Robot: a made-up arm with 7 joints.
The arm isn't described. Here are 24 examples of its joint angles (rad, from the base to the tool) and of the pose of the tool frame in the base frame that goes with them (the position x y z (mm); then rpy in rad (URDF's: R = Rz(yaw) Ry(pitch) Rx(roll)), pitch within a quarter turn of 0, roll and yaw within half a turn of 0).
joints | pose
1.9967 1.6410 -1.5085 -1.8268 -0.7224 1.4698 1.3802 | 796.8 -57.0 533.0 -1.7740 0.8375 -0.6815
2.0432 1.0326 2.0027 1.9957 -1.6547 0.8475 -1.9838 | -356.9 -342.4 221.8 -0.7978 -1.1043 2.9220
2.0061 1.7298 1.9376 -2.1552 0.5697 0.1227 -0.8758 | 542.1 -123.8 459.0 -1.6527 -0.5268 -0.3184
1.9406 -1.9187 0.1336 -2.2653 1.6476 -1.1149 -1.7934 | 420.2 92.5 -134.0 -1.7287 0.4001 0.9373
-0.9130 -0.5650 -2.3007 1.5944 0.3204 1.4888 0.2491 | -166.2 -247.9 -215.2 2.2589 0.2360 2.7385
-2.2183 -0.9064 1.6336 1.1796 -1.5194 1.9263 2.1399 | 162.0 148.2 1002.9 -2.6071 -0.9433 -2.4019
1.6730 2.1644 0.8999 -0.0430 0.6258 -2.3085 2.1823 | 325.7 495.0 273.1 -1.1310 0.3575 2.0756
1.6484 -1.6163 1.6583 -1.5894 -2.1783 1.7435 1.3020 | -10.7 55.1 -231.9 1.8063 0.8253 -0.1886
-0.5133 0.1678 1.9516 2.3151 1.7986 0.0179 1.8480 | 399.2 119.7 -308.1 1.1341 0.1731 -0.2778
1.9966 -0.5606 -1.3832 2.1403 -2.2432 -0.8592 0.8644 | 256.6 464.0 -15.9 2.1111 0.3781 -1.0660
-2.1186 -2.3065 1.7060 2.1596 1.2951 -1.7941 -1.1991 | -587.4 186.8 538.1 1.6468 0.6805 -2.8056
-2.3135 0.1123 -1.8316 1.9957 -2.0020 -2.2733 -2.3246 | 284.7 -438.1 456.8 2.7132 -1.0538 -0.0590
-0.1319 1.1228 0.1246 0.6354 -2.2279 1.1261 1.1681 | -418.3 -8.5 -224.4 1.4790 0.1335 -2.9976
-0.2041 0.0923 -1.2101 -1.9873 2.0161 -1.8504 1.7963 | -541.1 264.8 -75.0 0.7804 1.0114 -1.3916
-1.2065 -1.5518 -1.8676 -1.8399 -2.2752 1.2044 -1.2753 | 162.2 -429.6 -153.8 -2.1466 0.3440 -0.1593
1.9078 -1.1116 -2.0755 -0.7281 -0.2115 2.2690 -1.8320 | -399.2 73.5 116.6 -0.3615 0.0382 2.7851
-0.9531 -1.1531 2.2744 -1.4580 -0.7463 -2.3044 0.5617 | -153.0 -209.1 -72.0 -2.8192 1.0812 2.7252
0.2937 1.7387 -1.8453 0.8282 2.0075 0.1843 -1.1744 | -143.3 172.0 -127.1 -3.0394 0.7654 -0.0397
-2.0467 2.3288 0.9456 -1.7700 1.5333 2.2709 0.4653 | -279.9 -293.5 220.7 -3.0387 0.0126 -2.9970
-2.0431 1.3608 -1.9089 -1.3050 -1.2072 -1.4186 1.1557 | 162.5 -259.4 209.6 1.7774 -0.4051 0.1715
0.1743 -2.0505 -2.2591 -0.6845 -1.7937 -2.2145 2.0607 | -424.3 304.2 509.5 -2.7795 0.7040 1.8521
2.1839 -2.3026 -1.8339 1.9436 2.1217 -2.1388 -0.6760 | -9.0 510.1 754.5 0.7953 0.4099 3.0164
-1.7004 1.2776 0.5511 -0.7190 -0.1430 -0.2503 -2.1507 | -45.8 206.8 179.4 -2.0822 0.1030 2.3285
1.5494 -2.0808 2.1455 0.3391 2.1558 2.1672 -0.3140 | -307.3 -65.1 794.7 -1.3058 -0.4217 2.5371
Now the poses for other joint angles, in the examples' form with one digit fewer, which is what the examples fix.
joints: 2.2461 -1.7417 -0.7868 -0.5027 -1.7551 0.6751 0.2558
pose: -3 571 552 -2.042 -0.339 0.977
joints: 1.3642 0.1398 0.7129 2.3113 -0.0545 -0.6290 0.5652
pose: 230 -328 369 -2.953 0.331 -1.754
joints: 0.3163 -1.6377 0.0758 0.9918 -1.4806 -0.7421 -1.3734
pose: -20 470 298 -1.121 0.622 0.026
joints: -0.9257 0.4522 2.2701 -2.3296 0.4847 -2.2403 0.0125
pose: -257 633 339 -2.039 -0.639 0.971
